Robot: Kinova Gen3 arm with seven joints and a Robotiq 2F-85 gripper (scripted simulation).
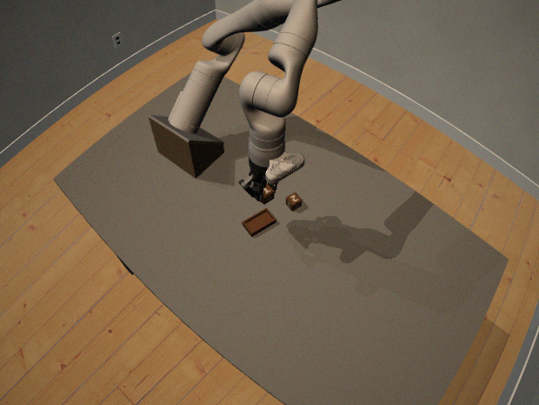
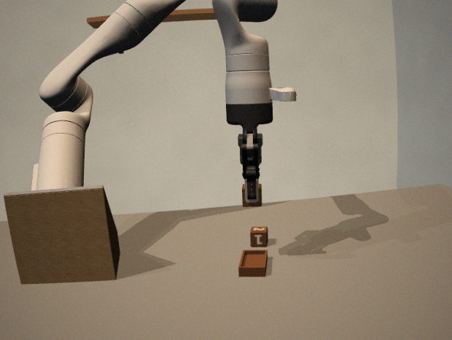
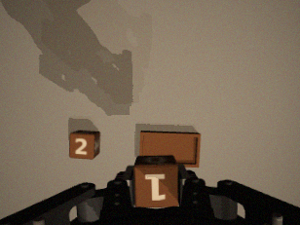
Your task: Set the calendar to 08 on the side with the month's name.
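The brown tray is 20 mm to the right of my hand and 130 mm below it. Also, from my hand: brown cube: 20 mm ahead, 90 mm to the left, 120 mm below.
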